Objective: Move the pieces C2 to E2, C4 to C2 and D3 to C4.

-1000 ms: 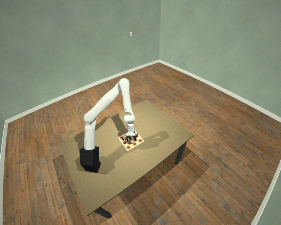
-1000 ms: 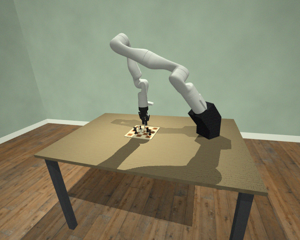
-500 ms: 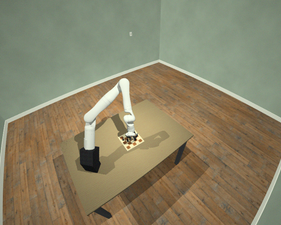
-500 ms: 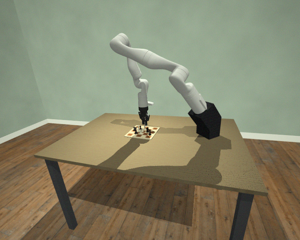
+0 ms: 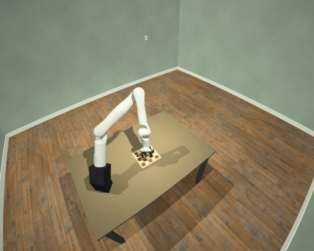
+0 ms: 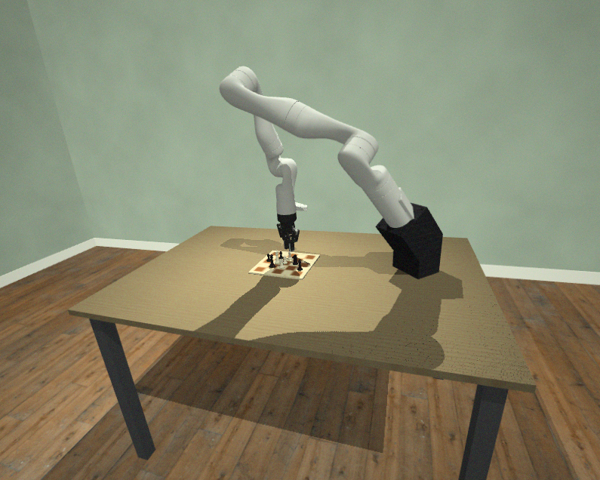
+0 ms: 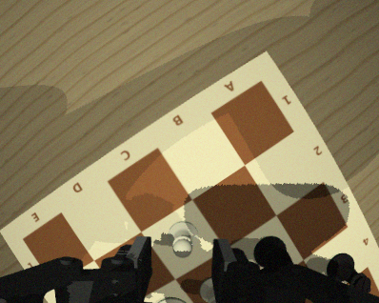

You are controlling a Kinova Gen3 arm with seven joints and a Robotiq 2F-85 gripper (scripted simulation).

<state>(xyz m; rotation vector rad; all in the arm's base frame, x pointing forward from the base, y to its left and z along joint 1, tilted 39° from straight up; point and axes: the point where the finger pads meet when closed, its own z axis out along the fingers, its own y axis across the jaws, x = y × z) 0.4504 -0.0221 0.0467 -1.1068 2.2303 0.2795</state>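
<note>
Now: hand 40 mm to the right of the chessboard and 60 mm above it. Also, from my hand: black knight (40 mm behind, 40 mm to the left, 40 mm below).
</note>
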